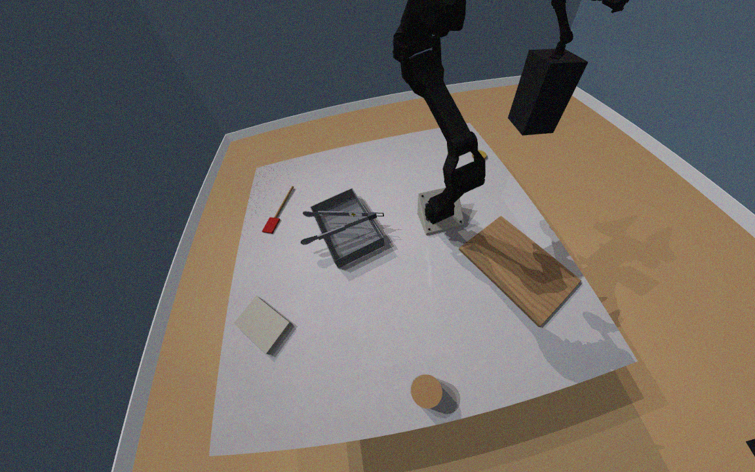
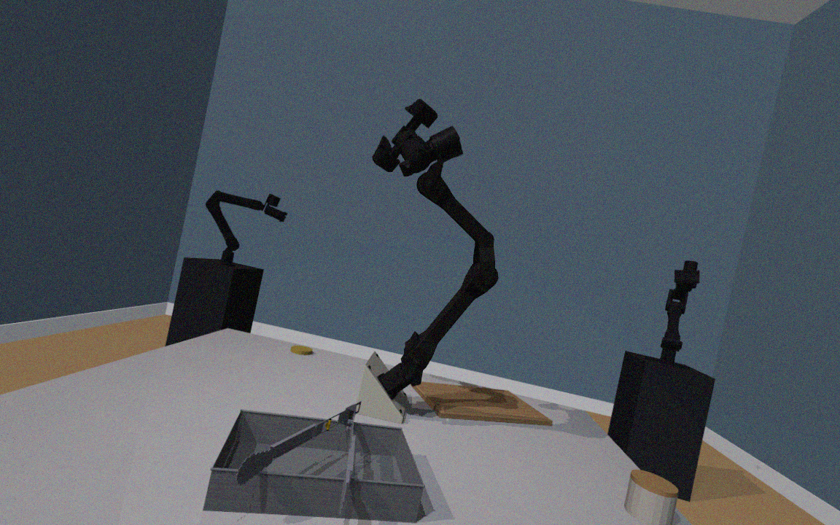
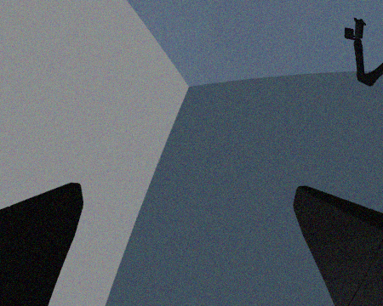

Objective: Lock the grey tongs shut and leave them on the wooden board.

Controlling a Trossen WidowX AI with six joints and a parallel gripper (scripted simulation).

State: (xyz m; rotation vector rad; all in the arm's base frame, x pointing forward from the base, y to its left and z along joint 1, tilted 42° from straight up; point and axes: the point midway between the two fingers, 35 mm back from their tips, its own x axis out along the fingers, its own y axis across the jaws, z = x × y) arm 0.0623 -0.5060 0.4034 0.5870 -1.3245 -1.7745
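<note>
Right now the yellow tab is 340 mm ahead of my gripper tip, 100 mm to the left of it and 650 mm below it. Round my gripper tip: roasting tin: 380 mm ahead, 110 mm to the left, 700 mm below; wooden board: 230 mm behind, 370 mm to the left, 720 mm below; yellow disc: 290 mm behind, 250 mm to the right, 720 mm below.
</note>
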